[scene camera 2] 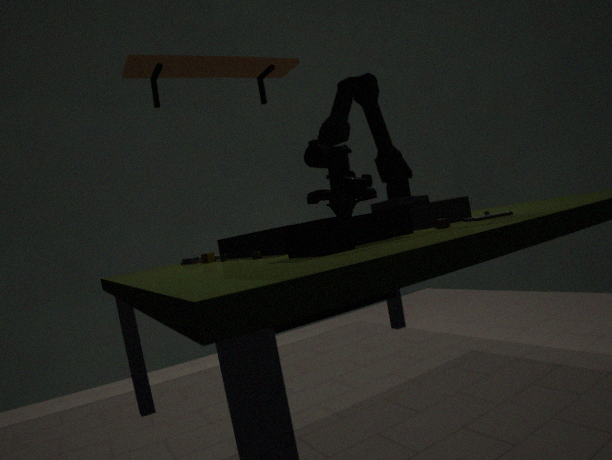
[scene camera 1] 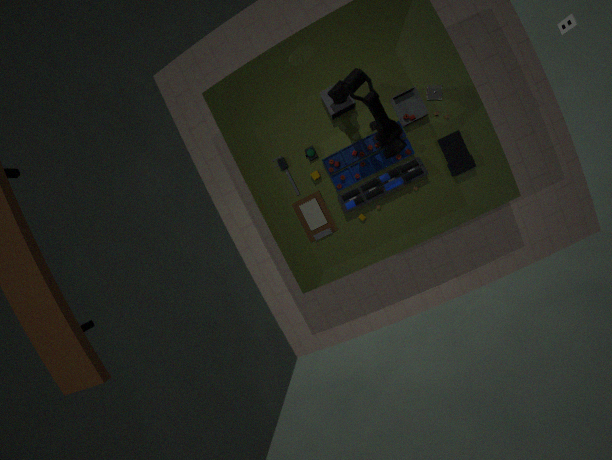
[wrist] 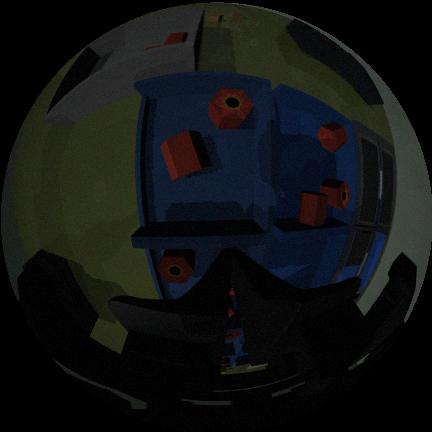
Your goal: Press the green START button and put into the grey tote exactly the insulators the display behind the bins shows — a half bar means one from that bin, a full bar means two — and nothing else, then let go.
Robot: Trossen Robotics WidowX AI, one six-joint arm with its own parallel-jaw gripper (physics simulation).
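Pixels of known places: gripper, fingertip midpoint: (wrist: 228,253); arm's base at its link origin: (scene camera 2: 400,199) (scene camera 1: 339,96).
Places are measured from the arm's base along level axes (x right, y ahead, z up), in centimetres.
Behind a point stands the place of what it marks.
My gripper (wrist: 228,253) @[x -14.3, y 26.8, z -5.7 cm] (scene camera 2: 342,211) is shut and empty, hanging over the blue bins (scene camera 1: 349,165) (wrist: 241,169); in the top-down scene view the arm's wrist covers it. Red hexagonal insulators lie loose in the bins: two (wrist: 230,108) @[x -23.3, y 25.2, z -5.4 cm] (wrist: 185,153) @[x -20.0, y 23.2, z -5.5 cm] in the compartment ahead of the fingers, three more to the right (wrist: 332,137) @[x -24.9, y 34.1, z -5.8 cm] (wrist: 336,193) @[x -20.2, y 35.0, z -5.4 cm] (wrist: 313,207) @[x -18.5, y 32.6, z -5.6 cm], one at the lower left (wrist: 174,268) @[x -12.8, y 23.3, z -5.3 cm]. The grey tote (scene camera 1: 408,101) @[x -33.2, y 10.5, z -7.8 cm] (wrist: 120,76) @[x -26.0, y 17.1, z -4.7 cm] stands beside the bins with red insulators (scene camera 1: 409,118) @[x -30.7, y 19.2, z -5.9 cm] (wrist: 174,38) in it. The green START button (scene camera 1: 311,152) @[x 21.3, y 21.0, z -4.3 cm] sits left of the bins. The display (scene camera 1: 382,182) (wrist: 370,181) runs along the bins' far side and shows blue bars.
The scene is very dim. A black box (scene camera 1: 457,152) @[x -48.2, y 42.1, z -3.2 cm] stands right of the bins. A clipboard (scene camera 1: 313,214) @[x 30.2, y 52.2, z -7.2 cm], a yellow cube (scene camera 1: 316,175) @[x 22.3, y 33.0, z -4.4 cm], a hand tool (scene camera 1: 286,169) @[x 37.2, y 24.8, z -8.0 cm] and a small yellow piece (scene camera 1: 362,217) @[x 5.7, y 60.7, z -5.7 cm] lie on the green table. The arm's base (scene camera 1: 338,102) @[x 1.3, y 3.5, z 2.9 cm] stands behind the bins.
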